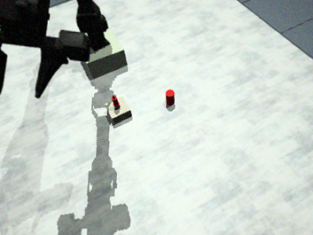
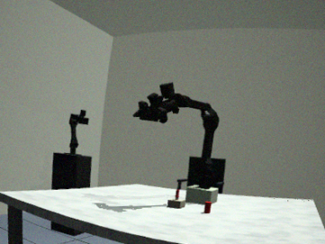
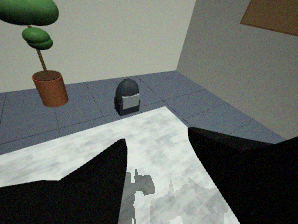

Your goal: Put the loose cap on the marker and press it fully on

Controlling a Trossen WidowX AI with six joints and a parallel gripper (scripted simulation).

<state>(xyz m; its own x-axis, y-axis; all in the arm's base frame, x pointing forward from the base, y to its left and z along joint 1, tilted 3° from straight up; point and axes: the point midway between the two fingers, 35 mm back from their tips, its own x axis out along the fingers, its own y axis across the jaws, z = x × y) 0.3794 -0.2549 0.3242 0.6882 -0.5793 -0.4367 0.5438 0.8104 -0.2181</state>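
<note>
Right now my gripper tip is 80 mm past the red cap, 340 mm to the right of it and 370 mm above it. The rest, counted from my gripper tip: holder block: 150 mm behind, 180 mm to the left, 380 mm below; then red marker: 150 mm behind, 180 mm to the left, 330 mm below.
</note>
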